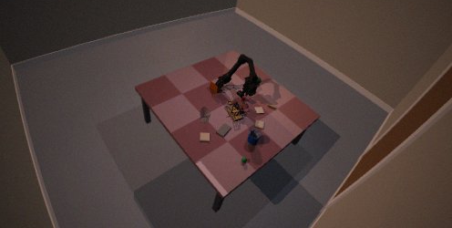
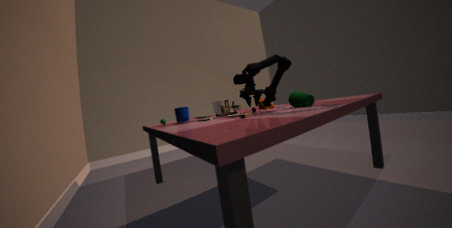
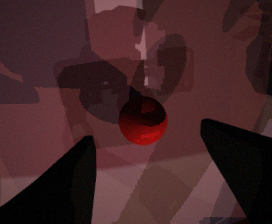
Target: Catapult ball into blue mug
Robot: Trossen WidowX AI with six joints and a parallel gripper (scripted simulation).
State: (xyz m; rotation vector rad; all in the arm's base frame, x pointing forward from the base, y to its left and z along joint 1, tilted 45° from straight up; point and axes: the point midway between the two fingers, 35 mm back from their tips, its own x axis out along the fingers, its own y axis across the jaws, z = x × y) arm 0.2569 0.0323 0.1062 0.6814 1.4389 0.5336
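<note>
The red ball lies 2 cm below my gripper tip. The rest, counted from my gripper tip: pale cup 46 cm to the right, 4 cm behind, 1 cm below; then dark plate 41 cm to the right, 14 cm ahead, 3 cm below; then catapult 17 cm to the right, 4 cm ahead, 2 cm above.
</note>
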